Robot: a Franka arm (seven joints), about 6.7 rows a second.
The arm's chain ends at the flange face. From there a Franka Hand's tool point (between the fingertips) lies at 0.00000 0.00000 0.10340 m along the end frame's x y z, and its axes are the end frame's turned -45 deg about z.
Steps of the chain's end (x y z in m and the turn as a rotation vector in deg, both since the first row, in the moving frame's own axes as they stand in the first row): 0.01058 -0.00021 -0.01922 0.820 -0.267 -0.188; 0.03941 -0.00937 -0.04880 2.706 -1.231 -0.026; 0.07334 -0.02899 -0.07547 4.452 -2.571 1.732; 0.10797 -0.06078 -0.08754 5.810 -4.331 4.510; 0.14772 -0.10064 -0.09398 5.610 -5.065 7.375
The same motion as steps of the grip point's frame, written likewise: 0.00833 0.00594 -0.01923 0.769 0.391 -0.188; 0.03637 0.01622 -0.04894 2.784 1.043 -0.026; 0.07489 0.02245 -0.07589 4.966 1.330 1.732; 0.12171 0.02055 -0.08837 7.171 1.046 4.510; 0.17718 0.01979 -0.09488 7.548 0.385 7.375
